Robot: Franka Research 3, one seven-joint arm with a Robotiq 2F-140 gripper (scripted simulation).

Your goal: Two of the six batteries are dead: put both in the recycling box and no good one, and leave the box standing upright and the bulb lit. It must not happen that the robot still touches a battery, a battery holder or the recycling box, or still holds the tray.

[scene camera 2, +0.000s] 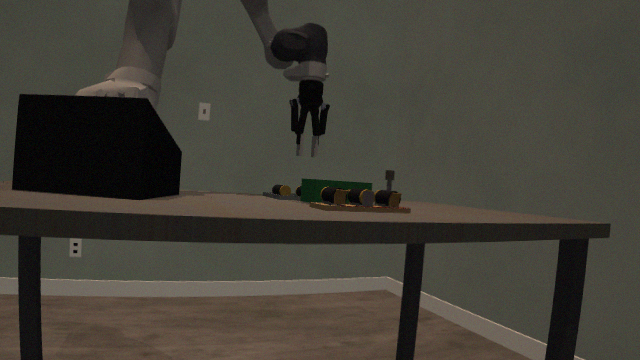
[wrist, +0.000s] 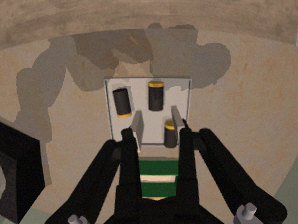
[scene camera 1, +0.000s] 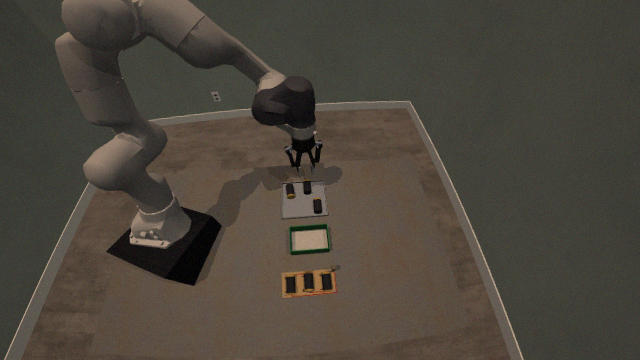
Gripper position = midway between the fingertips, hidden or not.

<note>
In view: my gripper [scene camera 2: 306,156], a green recycling box [scene camera 2: 310,188], a grey tray [scene camera 1: 301,206] and a holder [scene camera 1: 299,276].
The grey tray is seen too in the wrist view [wrist: 177,91]. My gripper also shows in the wrist view [wrist: 157,116] and in scene camera 1 [scene camera 1: 306,173].
</note>
